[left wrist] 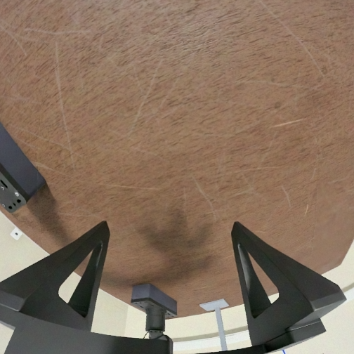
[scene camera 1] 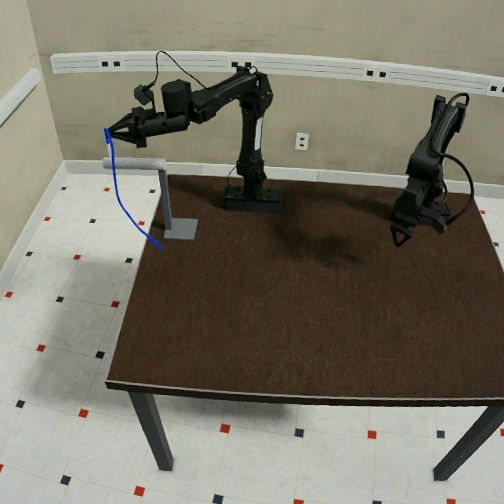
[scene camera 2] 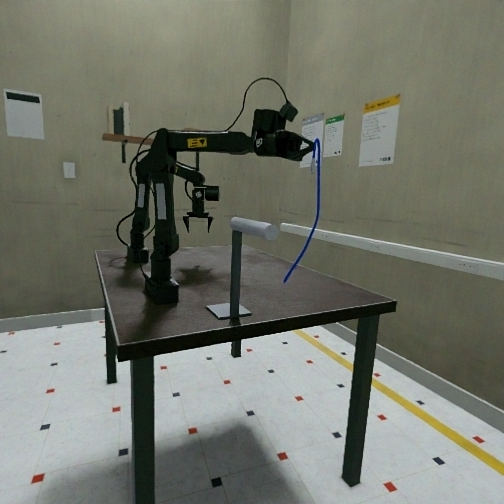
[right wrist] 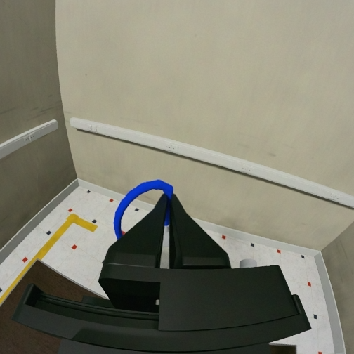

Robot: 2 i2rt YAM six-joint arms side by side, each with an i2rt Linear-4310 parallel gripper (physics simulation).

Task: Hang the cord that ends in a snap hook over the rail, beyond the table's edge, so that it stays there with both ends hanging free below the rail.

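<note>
The blue cord [scene camera 1: 116, 185] [scene camera 2: 318, 200] [right wrist: 120, 212] hangs in the air from my right gripper [scene camera 1: 108, 134] [scene camera 2: 313, 145] [right wrist: 168, 198], which is shut on it near its snap hook end. The pale snap hook [scene camera 1: 109, 148] [scene camera 2: 313, 165] dangles just below the fingertips. The long part hangs lower and curves; its free end looks clear of the table top in scene camera 2. The grey rail [scene camera 1: 135, 164] [scene camera 2: 252, 227] [right wrist: 248, 263] is below the gripper's height; whether the cord touches it is hard to tell. My left gripper [scene camera 1: 399, 240] [scene camera 2: 198, 231] [left wrist: 170, 228] is open and empty above the table.
The rail's upright post [scene camera 1: 166, 200] [scene camera 2: 235, 275] rises from a flat grey base plate [scene camera 1: 182, 230] [scene camera 2: 217, 311] [left wrist: 214, 304] near the table's left edge in scene camera 1. The rail sticks out past that edge over the floor. The brown table [scene camera 1: 300, 320] [scene camera 2: 320, 295] carries both arm bases.
</note>
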